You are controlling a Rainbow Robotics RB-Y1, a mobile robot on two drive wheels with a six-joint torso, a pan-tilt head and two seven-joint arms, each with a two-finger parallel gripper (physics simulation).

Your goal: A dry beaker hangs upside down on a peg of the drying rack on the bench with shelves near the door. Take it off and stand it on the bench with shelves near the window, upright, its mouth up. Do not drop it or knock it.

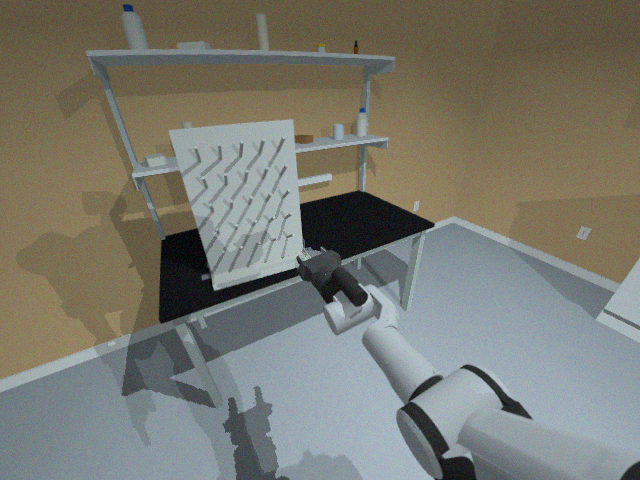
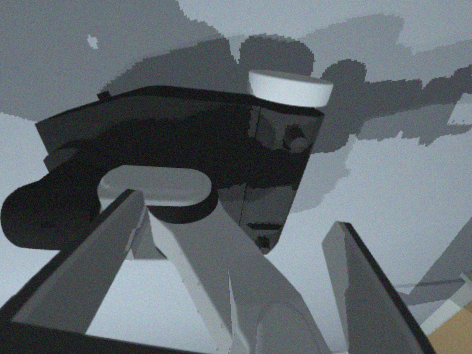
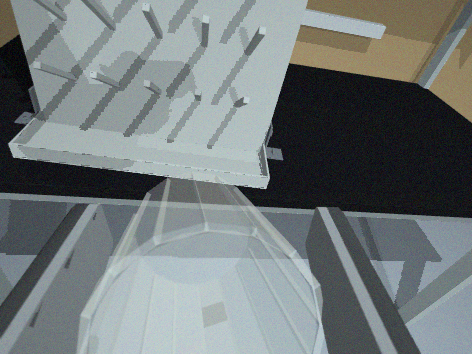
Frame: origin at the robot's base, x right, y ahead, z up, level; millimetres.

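Seen in the pictures: left gripper, fingertip midpoint: [image 2: 237, 218]; right gripper, fingertip midpoint: [image 1: 310, 253] [image 3: 210, 224].
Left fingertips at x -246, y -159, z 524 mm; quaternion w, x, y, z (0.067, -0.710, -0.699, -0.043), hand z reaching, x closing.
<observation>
Pixels of each thing's top centre, then the offset from my left fingertips to it. "spot": a spot on its surface instead. Level surfaces: height alone.
- clear beaker, middle of its top: [image 3: 218, 175] [image 1: 309, 247] dx +377, dy +637, dz +558 mm
- black-topped bench with shelves, its level: dz +239 mm
- upper shelf, its level: dz +1134 mm
- brown block, surface spot: [image 1: 303, 138] spot: dx +561, dy +1624, dz +727 mm
- pale cup, surface spot: [image 1: 338, 132] spot: dx +801, dy +1666, dz +742 mm
The clear beaker [image 3: 200, 310] is between the fingers of my right gripper [image 3: 210, 224] [image 1: 310, 254], which is shut on it. Its outline narrows away from the wrist, and which end is its mouth is hard to tell. The glass is in front of the white drying rack [image 1: 227, 135] [image 3: 140, 161] and apart from the pegs. The rack stands on the black-topped bench with shelves [image 1: 361, 222] [image 3: 350, 140]. My left gripper [image 2: 237, 218] is open and empty, over the floor beside the robot's dark base. The window bench cannot be made out.
The upper shelf [image 1: 232, 57] holds bottles and small items. The lower shelf [image 1: 336, 143] holds a brown block [image 1: 303, 138], a pale cup [image 1: 338, 132] and a blue-capped bottle [image 1: 361, 125]. A white piece of furniture [image 1: 625, 299] shows at the right edge. Floor lies before the bench.
</observation>
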